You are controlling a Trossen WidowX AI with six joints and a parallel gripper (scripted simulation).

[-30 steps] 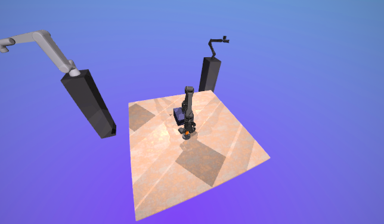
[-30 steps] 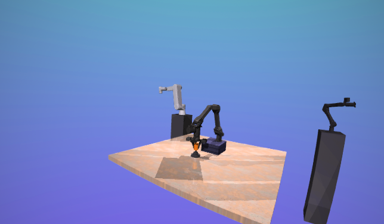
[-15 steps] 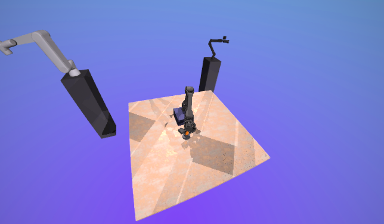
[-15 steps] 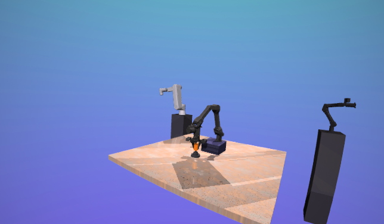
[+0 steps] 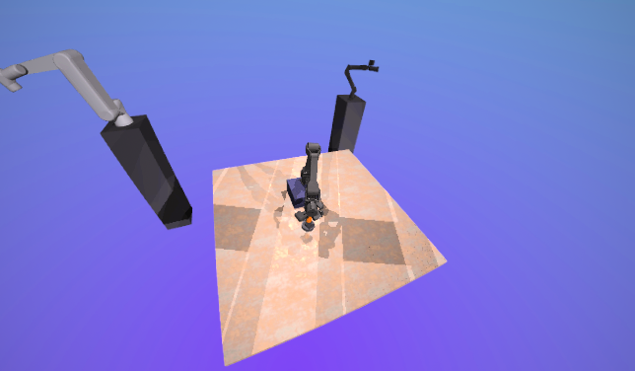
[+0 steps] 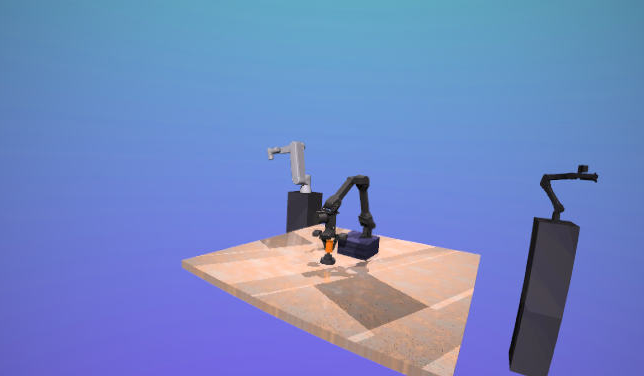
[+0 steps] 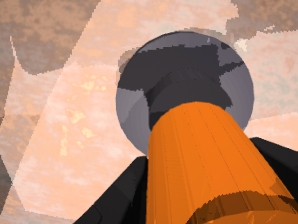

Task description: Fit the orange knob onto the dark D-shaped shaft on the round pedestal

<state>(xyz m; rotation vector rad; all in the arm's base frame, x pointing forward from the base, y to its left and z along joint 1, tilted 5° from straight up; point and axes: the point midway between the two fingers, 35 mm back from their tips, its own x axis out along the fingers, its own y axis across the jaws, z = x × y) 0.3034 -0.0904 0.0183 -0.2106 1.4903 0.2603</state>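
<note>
Right now the orange knob is 20 mm above my gripper tip. The rest, counted from my gripper tip: round pedestal 40 mm below.
</note>
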